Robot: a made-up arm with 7 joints.
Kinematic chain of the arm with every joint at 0, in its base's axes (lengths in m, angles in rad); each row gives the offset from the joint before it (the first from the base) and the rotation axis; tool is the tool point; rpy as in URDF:
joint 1: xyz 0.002 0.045 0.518 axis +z
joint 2: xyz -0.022 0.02 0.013 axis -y
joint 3: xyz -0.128 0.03 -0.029 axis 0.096 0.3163 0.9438
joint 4: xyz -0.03 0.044 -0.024 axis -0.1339 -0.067 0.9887
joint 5: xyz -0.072 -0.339 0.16 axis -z
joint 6: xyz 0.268 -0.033 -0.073 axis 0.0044 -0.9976 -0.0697
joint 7: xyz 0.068 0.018 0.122 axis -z
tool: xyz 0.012 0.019 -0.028 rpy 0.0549 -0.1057 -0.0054
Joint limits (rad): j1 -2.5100..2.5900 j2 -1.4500..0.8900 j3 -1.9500..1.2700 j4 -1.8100..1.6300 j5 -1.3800..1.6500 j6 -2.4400..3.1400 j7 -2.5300..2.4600
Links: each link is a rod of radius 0.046 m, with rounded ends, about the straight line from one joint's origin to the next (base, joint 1, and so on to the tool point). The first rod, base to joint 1, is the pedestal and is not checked.
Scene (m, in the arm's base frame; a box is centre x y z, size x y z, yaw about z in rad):
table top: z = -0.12
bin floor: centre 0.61 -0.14 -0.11 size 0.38 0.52 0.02 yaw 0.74
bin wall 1: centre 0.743 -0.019 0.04 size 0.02 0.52 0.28 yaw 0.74
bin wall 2: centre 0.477 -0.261 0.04 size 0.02 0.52 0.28 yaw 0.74
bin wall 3: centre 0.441 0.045 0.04 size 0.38 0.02 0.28 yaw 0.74
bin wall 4: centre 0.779 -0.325 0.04 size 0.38 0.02 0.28 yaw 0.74
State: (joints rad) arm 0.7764 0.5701 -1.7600 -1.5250 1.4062 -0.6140 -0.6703
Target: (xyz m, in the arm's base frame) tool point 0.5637 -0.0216 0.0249
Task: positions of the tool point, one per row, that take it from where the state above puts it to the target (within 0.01 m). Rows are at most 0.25 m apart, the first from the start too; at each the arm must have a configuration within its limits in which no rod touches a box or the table.
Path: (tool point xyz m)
1: -0.2048 0.7445 0.2599
2: 0.0309 0.7551 0.2585
3: 0.2509 0.6864 0.2625
4: 0.4286 0.5507 0.2723
5: 0.5443 0.3698 0.2877
6: 0.5888 0.1699 0.3087
7: 0.5637 -0.0216 0.3345
8: 0.5823 -0.0354 0.2256
9: 0.5808 -0.0366 0.1200
10: 0.5637 -0.0216 0.0249

